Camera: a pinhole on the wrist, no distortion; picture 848 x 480 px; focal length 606.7 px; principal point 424.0 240.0 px. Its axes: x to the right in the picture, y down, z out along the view. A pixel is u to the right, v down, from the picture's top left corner.
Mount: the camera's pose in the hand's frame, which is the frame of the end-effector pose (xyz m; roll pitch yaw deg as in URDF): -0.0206 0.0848 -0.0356 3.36 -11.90 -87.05
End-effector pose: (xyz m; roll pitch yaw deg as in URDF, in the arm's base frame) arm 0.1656 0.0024 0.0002 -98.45 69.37 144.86
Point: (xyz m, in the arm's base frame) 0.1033 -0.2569 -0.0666
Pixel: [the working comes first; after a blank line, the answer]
In the camera's frame: 0.0706 0.0649 0.2861

574 378
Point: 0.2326 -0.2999 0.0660
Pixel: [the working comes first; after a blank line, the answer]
In the camera's frame: -0.0222 -0.1010 0.2870

377 27
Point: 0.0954 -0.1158 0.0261
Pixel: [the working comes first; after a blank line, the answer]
In the camera's frame: 0.1367 -0.0041 0.1467

outside the picture
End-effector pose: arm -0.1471 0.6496 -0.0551 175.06 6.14 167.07
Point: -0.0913 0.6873 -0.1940
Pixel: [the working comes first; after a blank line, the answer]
In the camera's frame: 0.0841 -0.0028 0.1691

726 230
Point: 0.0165 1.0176 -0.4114
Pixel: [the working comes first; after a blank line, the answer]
In the camera's frame: -0.1835 0.0244 0.4783

191 271
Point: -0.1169 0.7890 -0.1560
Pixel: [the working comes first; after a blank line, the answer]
In the camera's frame: -0.0154 0.0446 0.1518

362 418
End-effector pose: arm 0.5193 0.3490 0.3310 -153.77 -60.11 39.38
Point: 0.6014 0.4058 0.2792
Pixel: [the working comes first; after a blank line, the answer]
In the camera's frame: 0.0559 0.0310 0.1220

702 394
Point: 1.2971 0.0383 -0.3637
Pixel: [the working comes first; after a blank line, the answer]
In the camera's frame: -0.8109 -0.3038 0.5331

outside the picture
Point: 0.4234 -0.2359 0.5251
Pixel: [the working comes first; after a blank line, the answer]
In the camera's frame: -0.1709 -0.0622 -0.5442

behind the camera
